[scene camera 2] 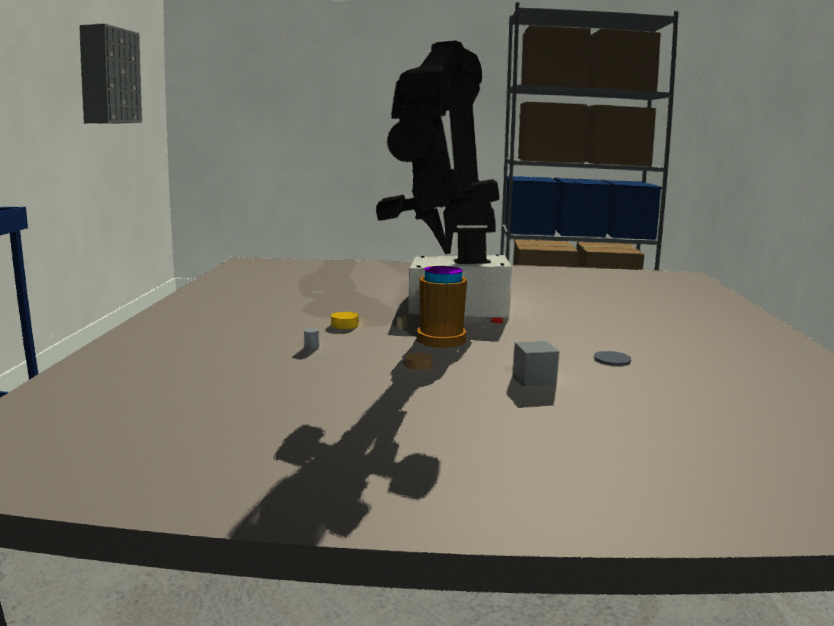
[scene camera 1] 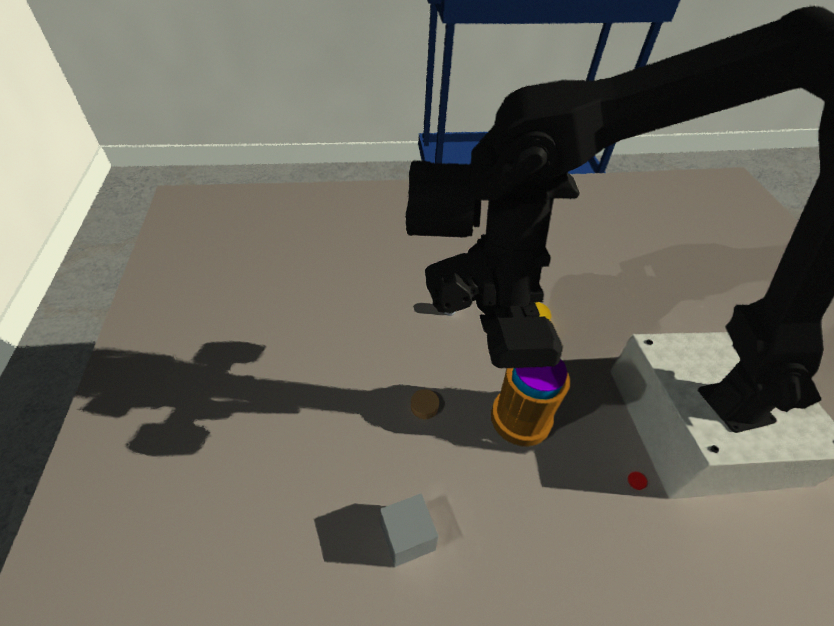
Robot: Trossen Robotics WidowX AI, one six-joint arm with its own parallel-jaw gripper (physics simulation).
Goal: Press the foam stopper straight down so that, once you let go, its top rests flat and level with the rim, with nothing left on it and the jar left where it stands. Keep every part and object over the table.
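Observation:
The orange ribbed jar (scene camera 1: pixel 525 415) (scene camera 2: pixel 441 309) stands upright on the table (scene camera 1: pixel 235 269) (scene camera 2: pixel 202 404). The foam stopper (scene camera 1: pixel 540 376) (scene camera 2: pixel 443 271), with a purple top and blue side, sits in its mouth. A blue band of the stopper shows above the rim, so its top stands proud of the rim. My gripper (scene camera 2: pixel 447 251) is shut and empty, its tips pointing down a little above the stopper in the scene camera 2 view. In the scene camera 1 view the hand covers the fingertips and the far edge of the stopper's top.
A brown disc (scene camera 1: pixel 425 404) (scene camera 2: pixel 418 361), yellow disc (scene camera 1: pixel 543 311) (scene camera 2: pixel 344 320) and small grey cylinder (scene camera 2: pixel 311 338) lie around the jar. A grey block (scene camera 1: pixel 409 525) (scene camera 2: pixel 536 363), red disc (scene camera 1: pixel 637 480) (scene camera 2: pixel 496 320) and flat grey disc (scene camera 2: pixel 612 358) lie farther off. The white base (scene camera 1: pixel 761 458) (scene camera 2: pixel 488 296) stands behind.

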